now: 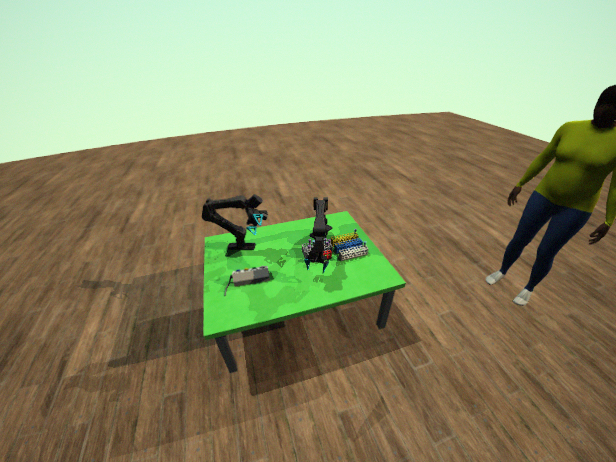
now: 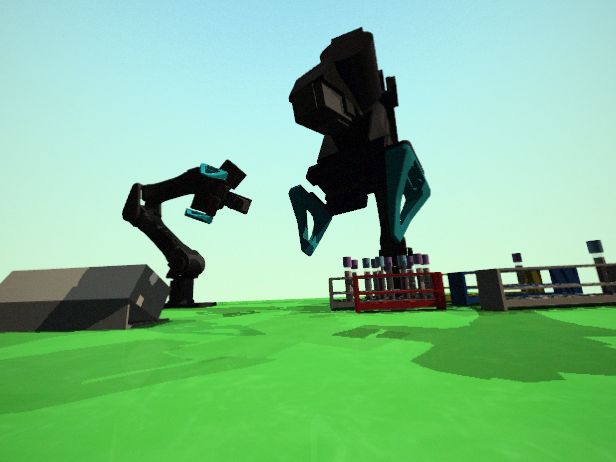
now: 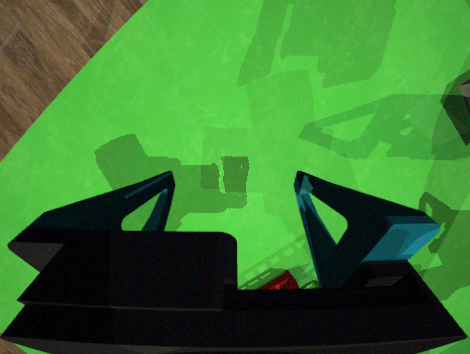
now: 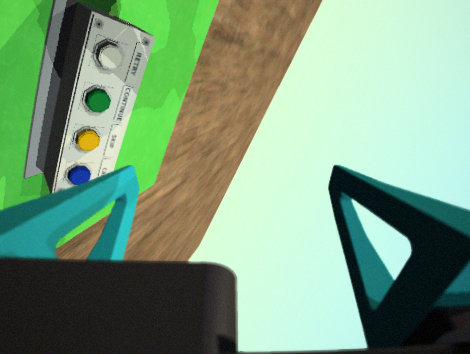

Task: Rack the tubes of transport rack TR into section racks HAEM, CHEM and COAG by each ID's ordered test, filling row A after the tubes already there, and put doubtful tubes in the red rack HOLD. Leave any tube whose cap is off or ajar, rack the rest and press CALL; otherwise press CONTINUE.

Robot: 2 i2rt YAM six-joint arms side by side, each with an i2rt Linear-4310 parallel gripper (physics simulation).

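Places are measured from the left arm's base along level axes (x ahead, y left, z up), in centimetres.
Pixels of known places: left gripper, fingertip midpoint: (image 1: pixel 315 271) (image 2: pixel 345 247) (image 3: pixel 234 177); right gripper, fingertip midpoint: (image 1: pixel 257 230) (image 2: pixel 196 194) (image 4: pixel 233 176); right arm's base at its link origin: (image 1: pixel 241 246) (image 2: pixel 180 307).
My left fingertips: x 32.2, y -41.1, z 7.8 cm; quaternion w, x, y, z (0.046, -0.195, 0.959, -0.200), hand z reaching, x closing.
Ahead of a thing's pixels: the offset from my left fingertips to its middle. "pt": to the spot under its first point. Level surfaces: height alone.
My left gripper (image 1: pixel 316 270) (image 2: pixel 352 247) (image 3: pixel 234 177) is open and empty, above the table in front of the red rack. The red rack {dz -5.0, dx -10.5, dy +17.3 cm} (image 1: pixel 327 255) (image 2: pixel 400 304) (image 3: pixel 281 283) stands before a grey rack {pt dz -7.2, dx -18.5, dy +12.0 cm} (image 2: pixel 341 306) with several purple- and blue-capped tubes. White {dz -5.0, dx +3.1, dy +35.0 cm} (image 1: pixel 353 251) (image 2: pixel 492 290), blue {dz -5.0, dx -4.1, dy +38.7 cm} (image 1: pixel 349 244) (image 2: pixel 457 288) and yellow {dz -5.0, dx -10.7, dy +42.7 cm} (image 1: pixel 345 237) racks stand at the right; a few tubes stand there. Rack labels, tube IDs and cap seating are too small to read. My right gripper (image 1: pixel 255 225) (image 2: pixel 205 194) (image 4: pixel 233 176) is open and empty, raised at the left. The green CONTINUE button {pt dz -1.0, dx -31.4, dy -22.5 cm} (image 4: pixel 97 100) and blue button {pt dz -1.0, dx -36.7, dy -30.8 cm} (image 4: pixel 79 175) show.
The grey button box {dz -3.6, dx -30.5, dy -26.2 cm} (image 1: pixel 251 275) (image 2: pixel 75 300) (image 4: pixel 70 115) lies at the front left of the green table {dz -7.8 cm} (image 1: pixel 300 302), with a white RETRY button {dz -1.4, dx -28.3, dy -18.7 cm} (image 4: pixel 109 55) and a yellow SKIP button {dz -1.4, dx -33.8, dy -27.1 cm} (image 4: pixel 88 140). A person (image 1: pixel 575 175) stands off to the right.
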